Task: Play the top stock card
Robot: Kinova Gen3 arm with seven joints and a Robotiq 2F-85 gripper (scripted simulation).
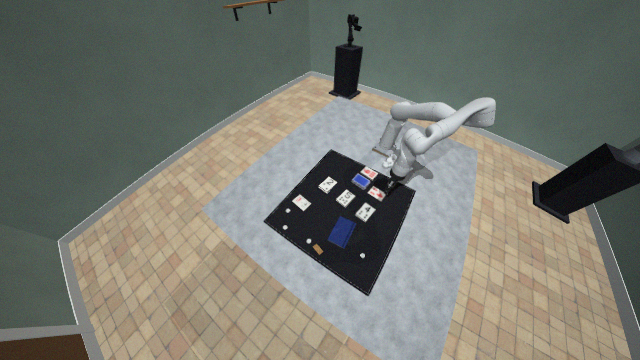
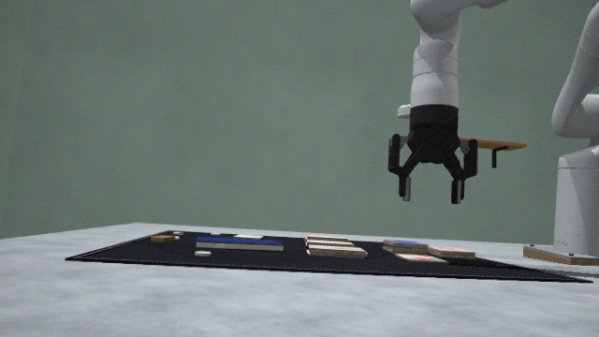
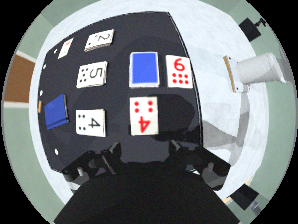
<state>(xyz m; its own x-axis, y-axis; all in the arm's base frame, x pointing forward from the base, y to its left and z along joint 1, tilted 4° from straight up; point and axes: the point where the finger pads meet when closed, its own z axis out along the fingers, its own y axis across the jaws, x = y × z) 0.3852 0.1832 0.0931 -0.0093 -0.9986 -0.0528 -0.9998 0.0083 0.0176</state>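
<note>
My gripper is now 40 mm to the left of the blue-backed card and 100 mm above it.
</note>
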